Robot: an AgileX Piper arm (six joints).
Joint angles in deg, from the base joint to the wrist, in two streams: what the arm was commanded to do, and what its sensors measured. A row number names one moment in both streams.
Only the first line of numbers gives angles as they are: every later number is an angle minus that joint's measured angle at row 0.
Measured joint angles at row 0:
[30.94, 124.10, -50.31, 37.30, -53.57, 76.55]
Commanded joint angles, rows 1 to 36:
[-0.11, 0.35, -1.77, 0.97, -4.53, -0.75]
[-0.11, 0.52, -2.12, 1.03, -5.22, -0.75]
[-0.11, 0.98, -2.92, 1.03, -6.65, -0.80]
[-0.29, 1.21, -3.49, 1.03, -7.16, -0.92]
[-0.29, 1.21, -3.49, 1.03, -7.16, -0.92]
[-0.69, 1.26, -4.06, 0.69, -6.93, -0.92]
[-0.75, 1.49, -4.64, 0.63, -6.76, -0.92]
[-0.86, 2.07, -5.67, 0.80, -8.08, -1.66]
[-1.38, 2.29, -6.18, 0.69, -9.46, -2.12]
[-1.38, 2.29, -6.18, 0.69, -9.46, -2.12]
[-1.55, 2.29, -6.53, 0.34, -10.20, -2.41]
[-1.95, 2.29, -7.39, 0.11, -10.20, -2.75]
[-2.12, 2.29, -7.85, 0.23, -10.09, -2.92]
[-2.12, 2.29, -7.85, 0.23, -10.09, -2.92]
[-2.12, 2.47, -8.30, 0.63, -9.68, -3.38]
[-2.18, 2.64, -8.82, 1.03, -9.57, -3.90]
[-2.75, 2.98, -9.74, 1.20, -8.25, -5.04]
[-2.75, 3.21, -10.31, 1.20, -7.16, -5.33]
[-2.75, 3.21, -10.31, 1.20, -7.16, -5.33]
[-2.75, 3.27, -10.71, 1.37, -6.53, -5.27]
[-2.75, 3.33, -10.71, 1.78, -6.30, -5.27]
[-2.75, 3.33, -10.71, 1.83, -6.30, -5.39]
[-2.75, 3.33, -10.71, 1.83, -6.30, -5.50]
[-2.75, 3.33, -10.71, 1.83, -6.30, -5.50]
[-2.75, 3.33, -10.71, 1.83, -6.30, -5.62]
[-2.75, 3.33, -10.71, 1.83, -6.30, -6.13]
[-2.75, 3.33, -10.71, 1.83, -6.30, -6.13]
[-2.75, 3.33, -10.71, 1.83, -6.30, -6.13]
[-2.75, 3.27, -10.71, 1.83, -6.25, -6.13]
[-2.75, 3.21, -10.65, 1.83, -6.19, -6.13]
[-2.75, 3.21, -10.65, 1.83, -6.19, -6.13]
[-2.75, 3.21, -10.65, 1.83, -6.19, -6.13]
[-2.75, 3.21, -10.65, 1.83, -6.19, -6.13]
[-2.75, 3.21, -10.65, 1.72, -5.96, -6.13]
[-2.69, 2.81, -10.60, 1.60, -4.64, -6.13]
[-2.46, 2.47, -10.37, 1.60, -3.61, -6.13]
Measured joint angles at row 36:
[0.23, 2.58, -5.78, 6.24, 3.55, -5.56]
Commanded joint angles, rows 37 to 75:
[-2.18, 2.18, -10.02, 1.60, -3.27, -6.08]
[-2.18, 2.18, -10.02, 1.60, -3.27, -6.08]
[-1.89, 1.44, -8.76, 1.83, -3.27, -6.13]
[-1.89, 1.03, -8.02, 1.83, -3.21, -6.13]
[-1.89, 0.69, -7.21, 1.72, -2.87, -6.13]
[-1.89, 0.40, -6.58, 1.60, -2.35, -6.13]
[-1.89, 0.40, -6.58, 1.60, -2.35, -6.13]
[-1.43, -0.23, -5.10, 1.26, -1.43, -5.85]
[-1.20, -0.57, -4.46, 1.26, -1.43, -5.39]
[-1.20, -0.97, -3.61, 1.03, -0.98, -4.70]
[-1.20, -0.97, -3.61, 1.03, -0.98, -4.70]
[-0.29, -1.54, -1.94, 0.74, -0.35, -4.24]
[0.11, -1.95, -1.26, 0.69, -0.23, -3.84]
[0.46, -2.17, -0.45, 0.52, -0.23, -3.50]
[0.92, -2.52, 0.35, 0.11, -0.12, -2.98]
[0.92, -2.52, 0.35, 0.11, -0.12, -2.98]
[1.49, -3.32, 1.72, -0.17, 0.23, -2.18]
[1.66, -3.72, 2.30, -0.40, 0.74, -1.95]
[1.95, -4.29, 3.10, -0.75, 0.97, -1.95]
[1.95, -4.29, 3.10, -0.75, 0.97, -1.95]
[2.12, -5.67, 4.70, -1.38, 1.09, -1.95]
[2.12, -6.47, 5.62, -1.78, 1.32, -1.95]
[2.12, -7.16, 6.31, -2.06, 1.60, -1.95]
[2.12, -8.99, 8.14, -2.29, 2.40, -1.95]
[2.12, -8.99, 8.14, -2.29, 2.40, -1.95]
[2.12, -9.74, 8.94, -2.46, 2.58, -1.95]
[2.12, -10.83, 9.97, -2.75, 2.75, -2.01]
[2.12, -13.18, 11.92, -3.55, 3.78, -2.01]
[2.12, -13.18, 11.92, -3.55, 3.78, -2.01]
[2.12, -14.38, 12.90, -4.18, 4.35, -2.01]
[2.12, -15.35, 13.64, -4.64, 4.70, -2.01]
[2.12, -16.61, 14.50, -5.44, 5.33, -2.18]
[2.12, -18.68, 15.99, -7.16, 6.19, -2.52]
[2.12, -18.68, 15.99, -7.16, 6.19, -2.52]
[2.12, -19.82, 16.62, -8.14, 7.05, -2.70]
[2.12, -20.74, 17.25, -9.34, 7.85, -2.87]
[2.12, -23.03, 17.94, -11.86, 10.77, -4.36]
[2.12, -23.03, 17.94, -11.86, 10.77, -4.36]
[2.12, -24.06, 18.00, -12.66, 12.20, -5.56]
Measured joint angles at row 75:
[1.95, -21.02, 17.36, -8.71, 8.48, -2.64]
